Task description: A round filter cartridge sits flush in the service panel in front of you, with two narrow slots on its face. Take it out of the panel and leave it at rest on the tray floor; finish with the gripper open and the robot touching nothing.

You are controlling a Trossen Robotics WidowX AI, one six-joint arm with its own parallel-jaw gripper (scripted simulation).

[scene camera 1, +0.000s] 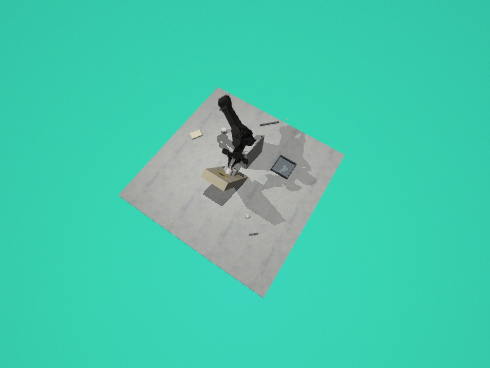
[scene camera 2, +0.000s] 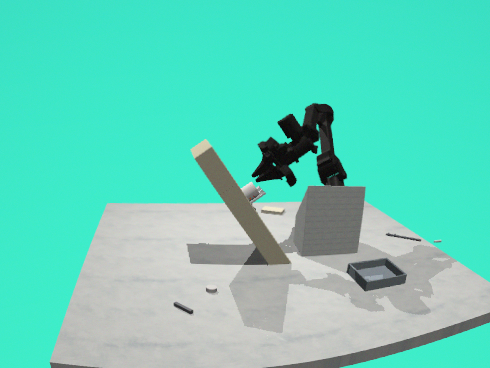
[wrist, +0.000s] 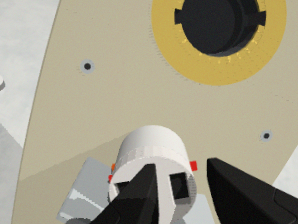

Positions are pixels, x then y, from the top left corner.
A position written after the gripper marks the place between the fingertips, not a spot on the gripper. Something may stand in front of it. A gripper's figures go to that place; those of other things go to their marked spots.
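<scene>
A tan service panel (scene camera 2: 212, 166) sits 1.23 m from the lens, while a grey tray (scene camera 2: 374, 274) is 1.31 m from the lens and the gripper (scene camera 2: 253, 178) is 1.35 m from the lens.
</scene>
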